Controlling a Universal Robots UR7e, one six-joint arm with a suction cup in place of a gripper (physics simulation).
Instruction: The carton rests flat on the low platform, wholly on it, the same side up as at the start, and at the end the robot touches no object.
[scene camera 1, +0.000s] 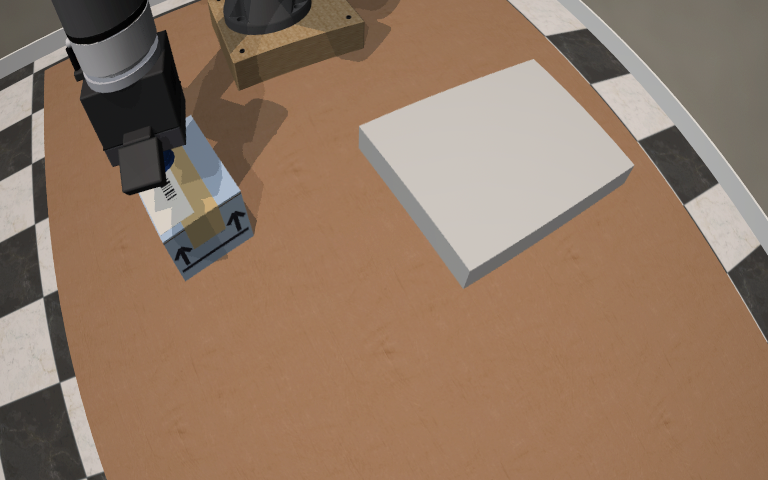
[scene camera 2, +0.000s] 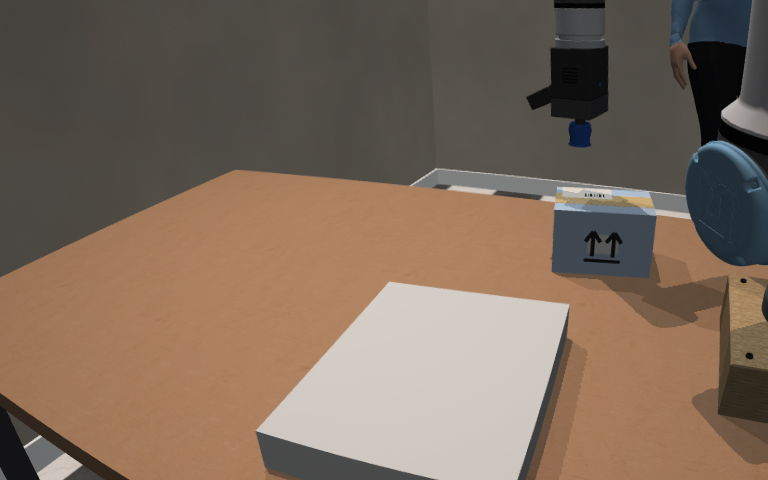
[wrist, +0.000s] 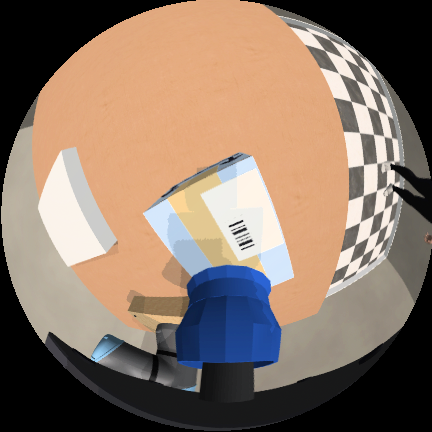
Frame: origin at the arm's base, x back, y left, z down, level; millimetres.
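Seen in the pictures: hand, its tool point: (scene camera 2: 579, 144) (wrist: 228, 294); arm's base, origin of its link: (scene camera 1: 267, 8).
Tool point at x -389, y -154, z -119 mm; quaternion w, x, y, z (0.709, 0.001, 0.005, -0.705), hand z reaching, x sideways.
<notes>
Pixels of each thing's middle, then the offset from my tool point to it.
- light-blue carton, middle of its body: (scene camera 1: 185, 196) (wrist: 228, 228) (scene camera 2: 602, 230) dx +45, dy +0, dz +134 mm
- low platform, middle of its body: (scene camera 2: 435, 380) (scene camera 1: 507, 153) (wrist: 63, 220) dx +19, dy +427, dz +161 mm
The light-blue carton (scene camera 1: 212, 181) (scene camera 2: 566, 243) (wrist: 215, 200) stands upright on the brown table, with tape and a barcode label on top and two up arrows on its sides. My gripper (scene camera 1: 168, 160) (scene camera 2: 579, 145) (wrist: 229, 272) is a blue suction cup pointing down. It hangs above the carton's top with a visible gap, holding nothing, so it is open. In scene camera 1 the wrist hides part of the carton's top. The low platform (scene camera 1: 492, 164) (scene camera 2: 419, 373) (wrist: 75, 215) is a pale flat slab, apart from the carton, with nothing on it.
The wooden base block (scene camera 1: 300, 62) (scene camera 2: 741, 390) (wrist: 160, 305) carries the arm's foot. The arm's blue joint cap (scene camera 2: 727, 203) shows near the carton in scene camera 2. A person (scene camera 2: 716, 84) stands behind the table. Chequered floor lies beyond the table's edge.
</notes>
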